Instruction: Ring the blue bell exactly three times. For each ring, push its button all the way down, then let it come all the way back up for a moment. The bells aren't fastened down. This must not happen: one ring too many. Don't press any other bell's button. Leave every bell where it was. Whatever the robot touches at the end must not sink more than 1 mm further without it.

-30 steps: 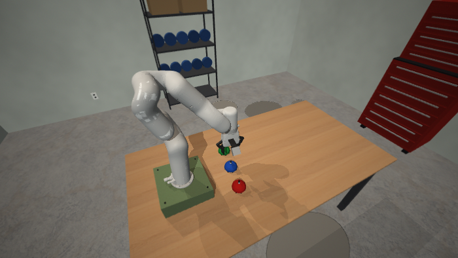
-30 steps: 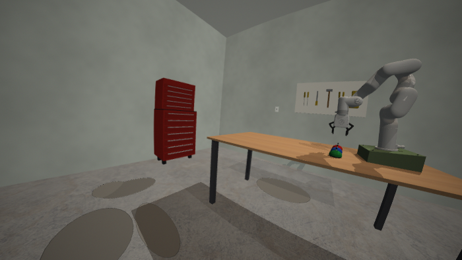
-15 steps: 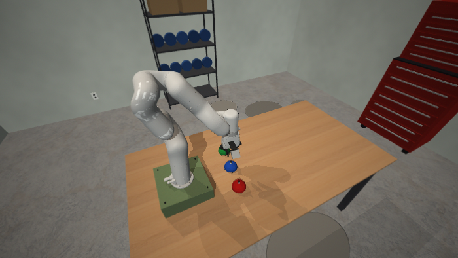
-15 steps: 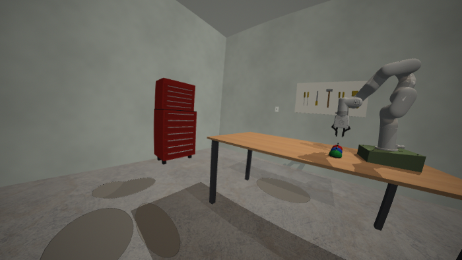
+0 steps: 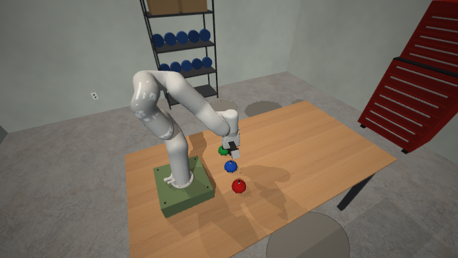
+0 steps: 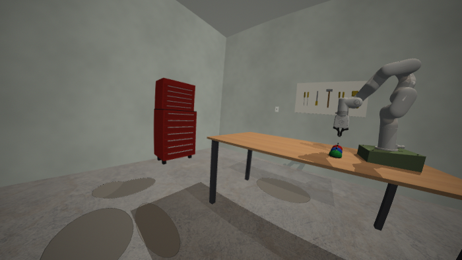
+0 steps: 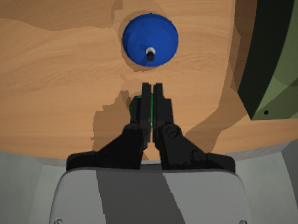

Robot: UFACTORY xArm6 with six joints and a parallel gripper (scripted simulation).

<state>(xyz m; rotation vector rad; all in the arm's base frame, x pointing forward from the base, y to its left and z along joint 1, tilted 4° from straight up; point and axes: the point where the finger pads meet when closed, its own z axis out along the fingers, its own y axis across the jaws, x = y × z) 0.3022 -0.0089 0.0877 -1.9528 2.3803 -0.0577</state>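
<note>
Right now the blue bell is 11 cm below my hand. From my hand the other things lie so: red bell: 3 cm behind, 15 cm to the right, 11 cm below; green bell: 3 cm ahead, 15 cm to the left, 11 cm below.
</note>
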